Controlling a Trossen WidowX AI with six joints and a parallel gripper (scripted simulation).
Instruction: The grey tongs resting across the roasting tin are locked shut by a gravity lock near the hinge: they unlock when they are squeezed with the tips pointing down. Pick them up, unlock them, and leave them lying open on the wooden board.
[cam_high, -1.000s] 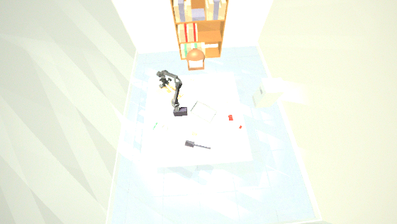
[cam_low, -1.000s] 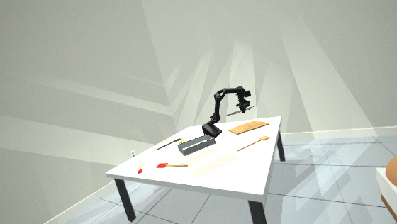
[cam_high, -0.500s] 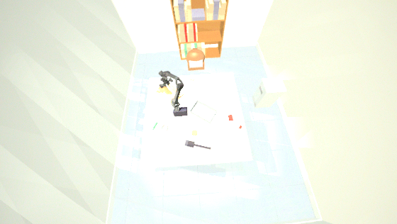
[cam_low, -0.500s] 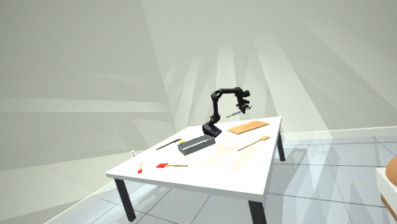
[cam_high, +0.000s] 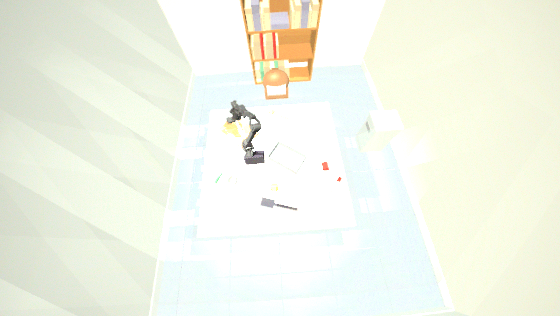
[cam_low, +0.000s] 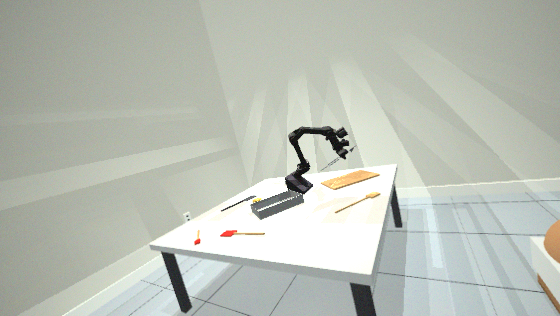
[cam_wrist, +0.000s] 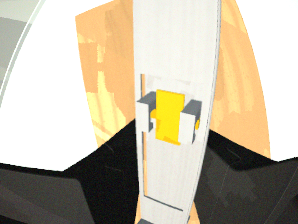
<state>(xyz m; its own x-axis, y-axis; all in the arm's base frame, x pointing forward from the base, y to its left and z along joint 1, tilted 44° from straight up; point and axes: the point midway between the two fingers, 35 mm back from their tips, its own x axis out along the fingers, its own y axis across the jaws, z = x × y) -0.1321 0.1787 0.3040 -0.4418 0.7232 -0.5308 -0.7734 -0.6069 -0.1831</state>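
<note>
Now: gripper tip 4 cm below the yellow lock piece and 1 cm to the right of it. The rest, counted from my gripper tip: dark thin tool (76 cm to the right, 39 cm ahead, 16 cm below); wooden board (15 cm below); grey roasting tin (49 cm ahead, 33 cm to the right, 13 cm below).
</note>
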